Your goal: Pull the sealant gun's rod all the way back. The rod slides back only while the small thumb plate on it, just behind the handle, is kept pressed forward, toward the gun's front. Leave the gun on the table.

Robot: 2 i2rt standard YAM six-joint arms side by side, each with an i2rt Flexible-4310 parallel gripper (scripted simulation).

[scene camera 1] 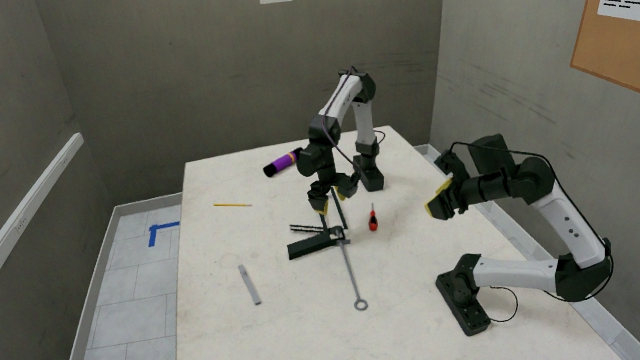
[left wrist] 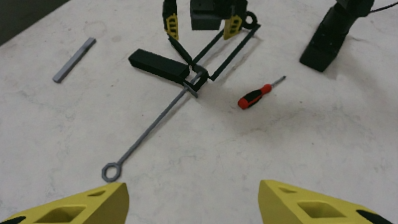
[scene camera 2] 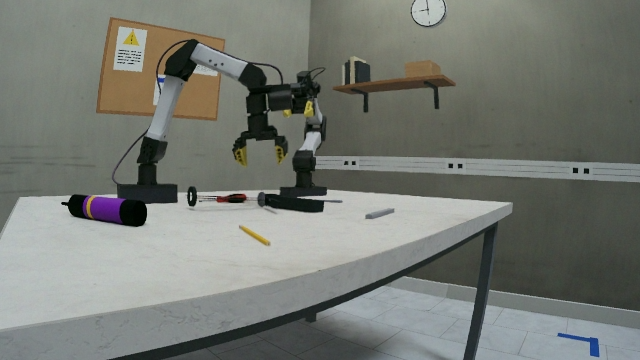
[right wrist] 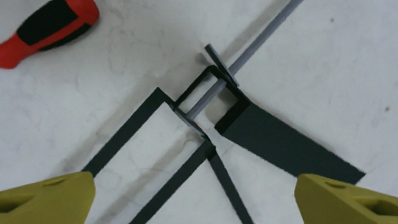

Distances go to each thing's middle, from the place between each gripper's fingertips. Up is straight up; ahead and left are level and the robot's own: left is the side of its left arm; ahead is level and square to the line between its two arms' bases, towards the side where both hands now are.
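I see the cartridge (scene camera 2: 124, 211), and it is 500 mm to the right of my right hand (scene camera 2: 262, 165), 50 mm ahead of that hand and 100 mm below it.
As for my left hand (scene camera 1: 430, 200), it is 780 mm to the left of the cartridge, 210 mm short of it and 280 mm above it.
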